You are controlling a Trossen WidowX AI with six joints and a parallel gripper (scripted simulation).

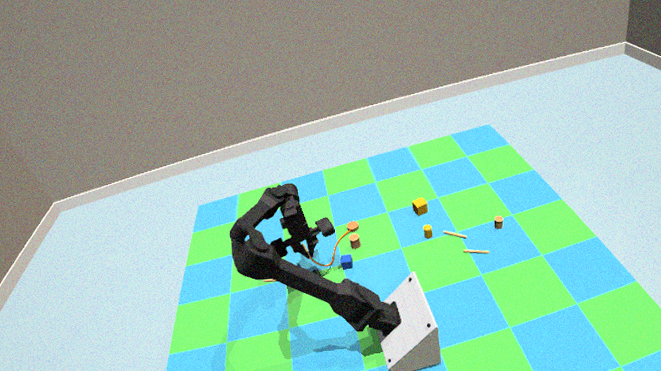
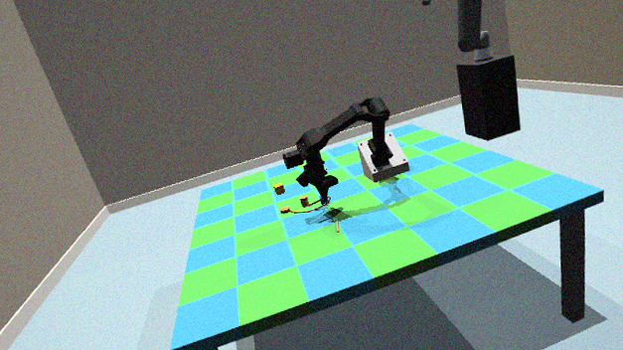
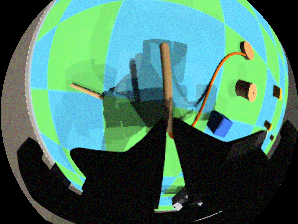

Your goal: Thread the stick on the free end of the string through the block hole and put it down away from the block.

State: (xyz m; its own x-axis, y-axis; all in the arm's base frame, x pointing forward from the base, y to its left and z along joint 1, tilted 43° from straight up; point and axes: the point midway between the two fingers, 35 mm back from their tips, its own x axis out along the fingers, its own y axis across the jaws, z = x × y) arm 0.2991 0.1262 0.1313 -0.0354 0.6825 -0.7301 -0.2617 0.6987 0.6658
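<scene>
My gripper tip is now 1 cm short of the thin wooden stick. The rest, counted from my gripper tip: brown cylinder: 6 cm ahead, 14 cm to the right, 4 cm below; round wooden button: 15 cm ahead, 15 cm to the right, 5 cm below; blue block: 1 cm behind, 10 cm to the right, 5 cm below.
</scene>
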